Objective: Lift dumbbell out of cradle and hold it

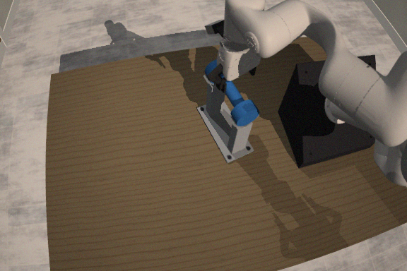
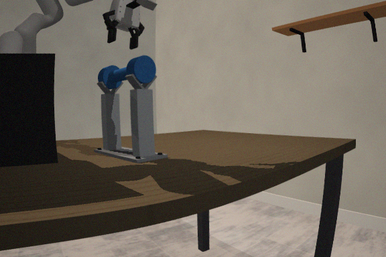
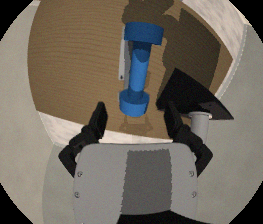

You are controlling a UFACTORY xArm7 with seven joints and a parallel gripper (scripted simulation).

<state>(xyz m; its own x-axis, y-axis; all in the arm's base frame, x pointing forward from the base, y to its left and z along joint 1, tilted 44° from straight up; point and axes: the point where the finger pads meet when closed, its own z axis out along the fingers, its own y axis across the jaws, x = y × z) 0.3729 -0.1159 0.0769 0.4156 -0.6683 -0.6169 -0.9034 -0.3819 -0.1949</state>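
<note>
Now: hand 100 mm above the blue dumbbell and 30 mm to the left of it. The rest, counted from my hand: grey two-post cradle: 230 mm below, 30 mm to the right.
</note>
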